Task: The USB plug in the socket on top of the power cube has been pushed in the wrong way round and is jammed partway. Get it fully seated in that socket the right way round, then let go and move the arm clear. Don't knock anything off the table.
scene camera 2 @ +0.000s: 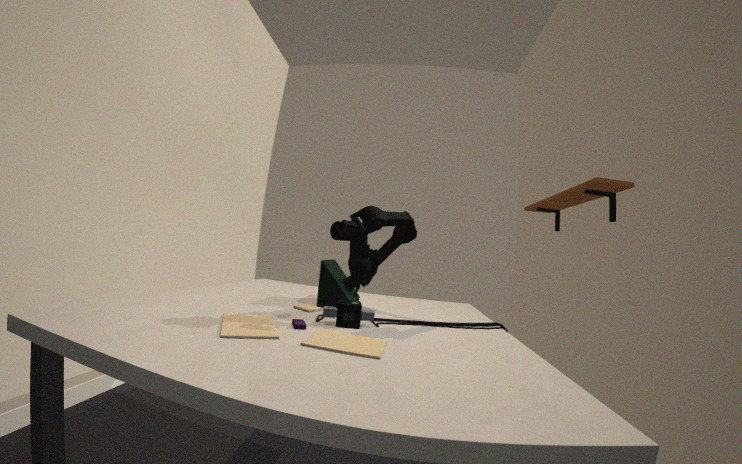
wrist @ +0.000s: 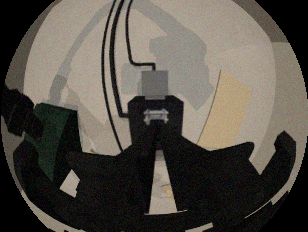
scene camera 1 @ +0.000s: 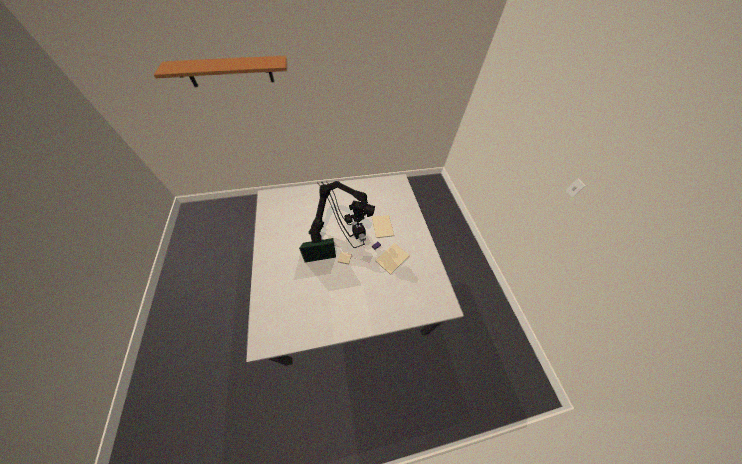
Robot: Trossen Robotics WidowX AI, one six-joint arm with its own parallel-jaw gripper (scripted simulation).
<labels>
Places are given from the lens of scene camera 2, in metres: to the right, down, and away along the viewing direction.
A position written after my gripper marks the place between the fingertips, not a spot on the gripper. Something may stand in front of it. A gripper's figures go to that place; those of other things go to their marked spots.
my gripper [scene camera 2: 357, 289]: -0.04, 0.19, 0.91
power cube [scene camera 2: 348, 315]: -0.07, 0.26, 0.86
</labels>
